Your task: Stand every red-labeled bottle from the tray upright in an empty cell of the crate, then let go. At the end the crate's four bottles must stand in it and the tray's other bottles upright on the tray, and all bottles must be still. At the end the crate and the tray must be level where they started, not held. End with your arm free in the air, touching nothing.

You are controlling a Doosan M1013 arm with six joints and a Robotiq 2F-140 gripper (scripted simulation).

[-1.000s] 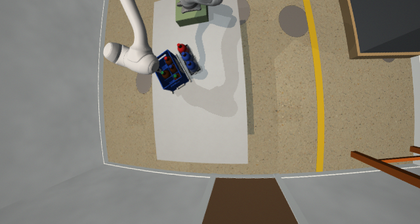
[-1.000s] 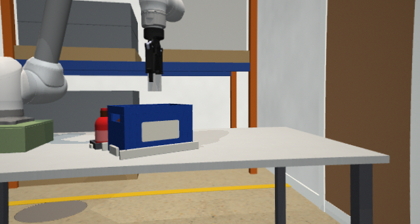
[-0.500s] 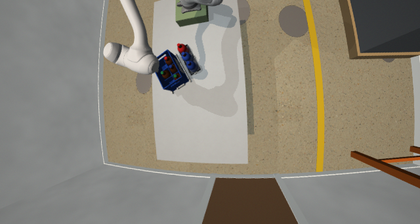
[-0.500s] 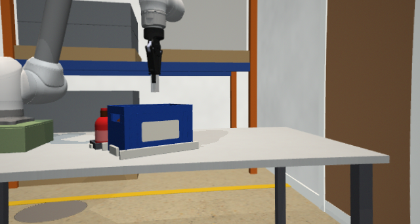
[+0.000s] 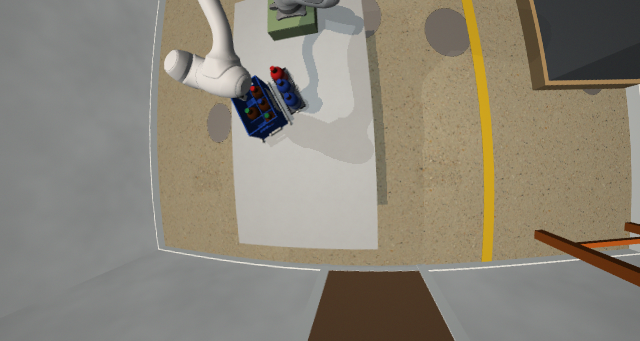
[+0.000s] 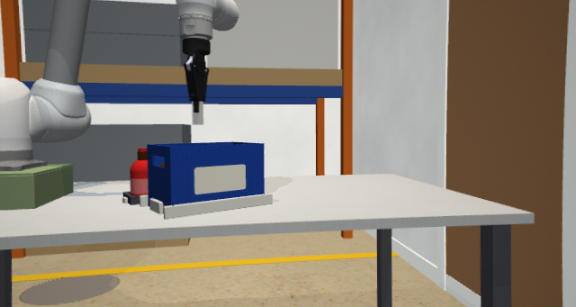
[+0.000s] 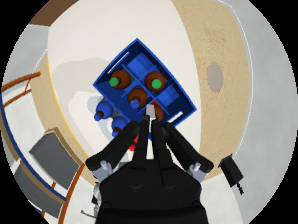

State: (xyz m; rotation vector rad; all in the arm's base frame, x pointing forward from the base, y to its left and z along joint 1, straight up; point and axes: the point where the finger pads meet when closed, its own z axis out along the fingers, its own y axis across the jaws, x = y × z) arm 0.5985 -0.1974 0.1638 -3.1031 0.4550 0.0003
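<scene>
Now: hand 18 cm above the red-labeled bottle, 17 cm past it and 11 cm to the right of it. The rest, counted from my hand: blue crate (18 cm below, 2 cm ahead, 1 cm to the left).
</scene>
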